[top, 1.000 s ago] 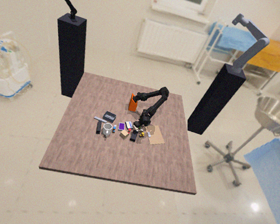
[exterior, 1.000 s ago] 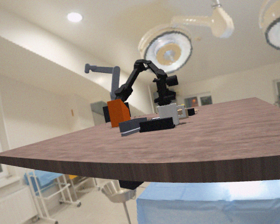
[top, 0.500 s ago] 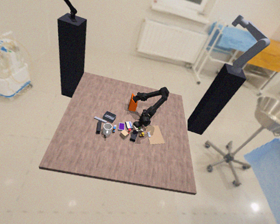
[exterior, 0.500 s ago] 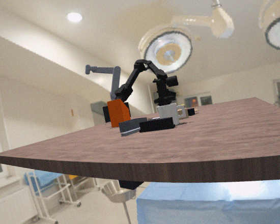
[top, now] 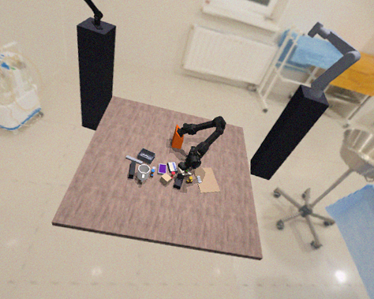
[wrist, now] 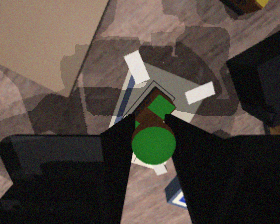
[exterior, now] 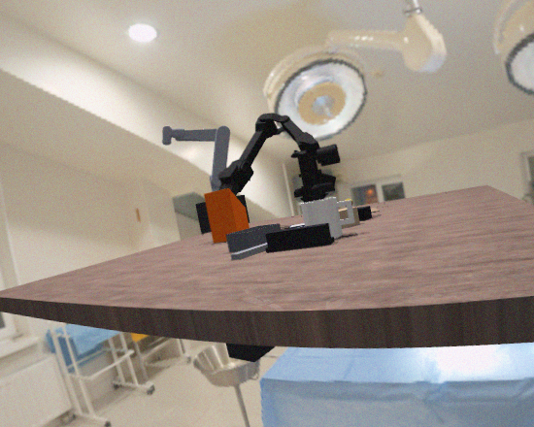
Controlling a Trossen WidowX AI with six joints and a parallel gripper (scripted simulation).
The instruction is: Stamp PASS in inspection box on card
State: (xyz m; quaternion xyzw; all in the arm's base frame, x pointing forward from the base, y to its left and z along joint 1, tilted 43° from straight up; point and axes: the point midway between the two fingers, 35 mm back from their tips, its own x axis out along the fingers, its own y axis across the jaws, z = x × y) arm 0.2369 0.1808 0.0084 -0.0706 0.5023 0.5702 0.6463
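Now: gripper tip right at the green PASS stamp. Also, from my gripper tip: tan box (15 cm ahead, 13 cm to the right); red stamp (10 cm ahead, 9 cm to the right); purple ink pad (17 cm to the right, 6 cm ahead, 2 cm below).
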